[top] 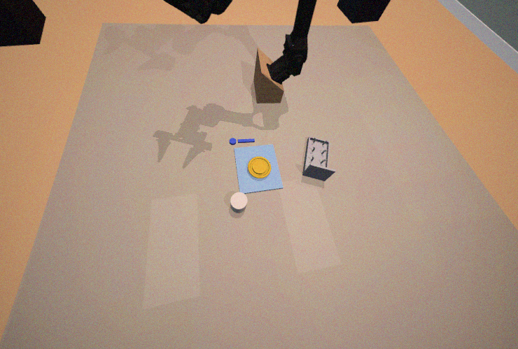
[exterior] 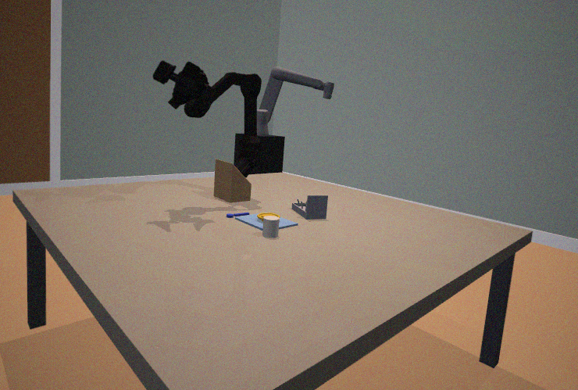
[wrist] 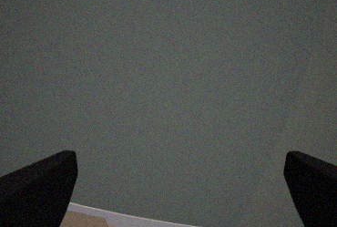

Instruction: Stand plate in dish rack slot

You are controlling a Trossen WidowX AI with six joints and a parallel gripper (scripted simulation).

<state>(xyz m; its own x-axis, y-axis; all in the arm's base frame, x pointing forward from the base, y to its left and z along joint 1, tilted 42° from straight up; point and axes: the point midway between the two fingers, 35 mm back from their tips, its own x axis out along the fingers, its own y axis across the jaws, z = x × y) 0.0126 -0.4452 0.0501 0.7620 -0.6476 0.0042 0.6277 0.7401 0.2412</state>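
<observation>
My gripper tip is now 410 mm above the yellow plate, 190 mm short of it and 180 mm to the right of it. Round my gripper tip: light blue mat: 430 mm below, 180 mm to the left, 180 mm ahead; blue spoon: 430 mm below, 150 mm to the left, 80 mm ahead; cup: 410 mm below, 280 mm ahead, 90 mm to the left.
</observation>
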